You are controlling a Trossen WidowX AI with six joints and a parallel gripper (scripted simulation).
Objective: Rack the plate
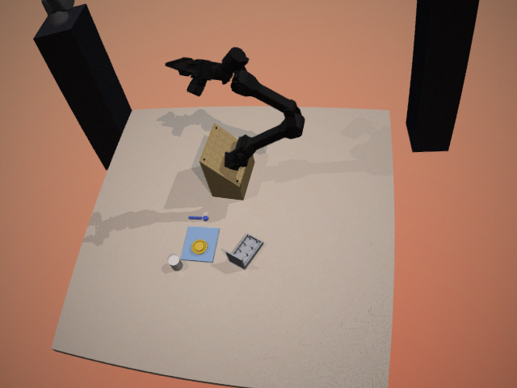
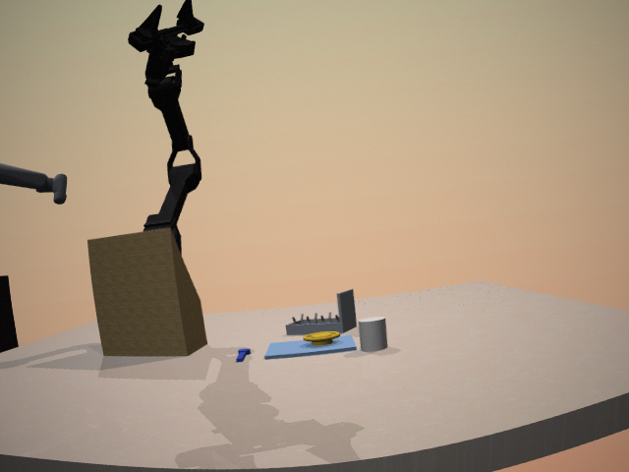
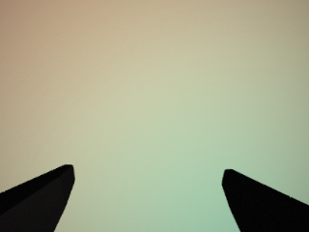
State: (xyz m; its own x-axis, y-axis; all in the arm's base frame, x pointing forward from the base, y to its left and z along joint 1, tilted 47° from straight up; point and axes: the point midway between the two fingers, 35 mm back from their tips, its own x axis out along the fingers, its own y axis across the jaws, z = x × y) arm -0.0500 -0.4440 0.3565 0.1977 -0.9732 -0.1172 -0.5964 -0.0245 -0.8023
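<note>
The yellow plate is 23 cm ahead of my gripper tip, 5 cm to the right of it and 71 cm below it. Also, from my gripper tip: white cup (30 cm ahead, 14 cm to the right, 70 cm below); grey dish rack (25 cm ahead, 13 cm to the left, 70 cm below); blue spoon (9 cm ahead, 6 cm to the right, 72 cm below).
</note>
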